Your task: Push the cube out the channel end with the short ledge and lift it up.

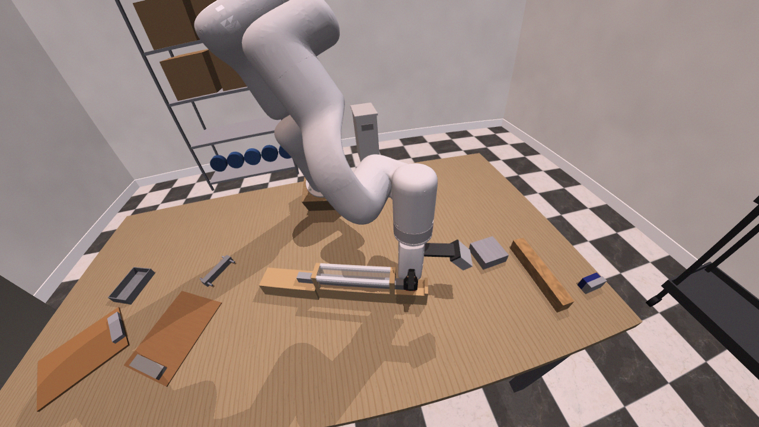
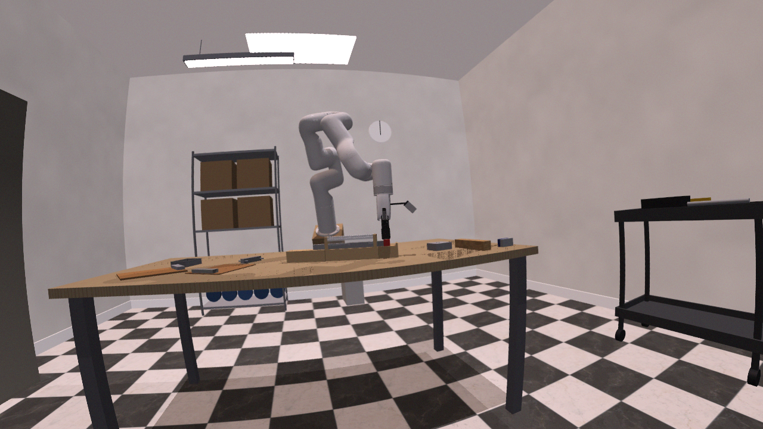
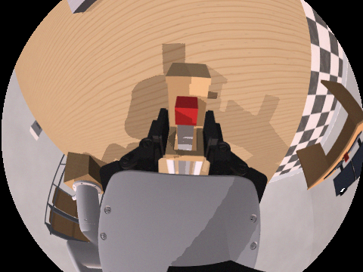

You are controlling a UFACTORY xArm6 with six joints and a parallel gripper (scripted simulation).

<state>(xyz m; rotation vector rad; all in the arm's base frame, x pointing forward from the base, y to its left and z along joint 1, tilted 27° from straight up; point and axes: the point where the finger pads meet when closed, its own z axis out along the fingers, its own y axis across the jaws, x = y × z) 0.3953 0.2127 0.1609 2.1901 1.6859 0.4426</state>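
Right now my hand is 30 mm above the red cube. The rest, counted from my hand: grey block: 260 mm to the left, 80 mm below, 80 mm behind; then channel: 140 mm to the right, 40 mm below, 40 mm behind; then wooden beam: 360 mm to the left, 70 mm below, 30 mm ahead.
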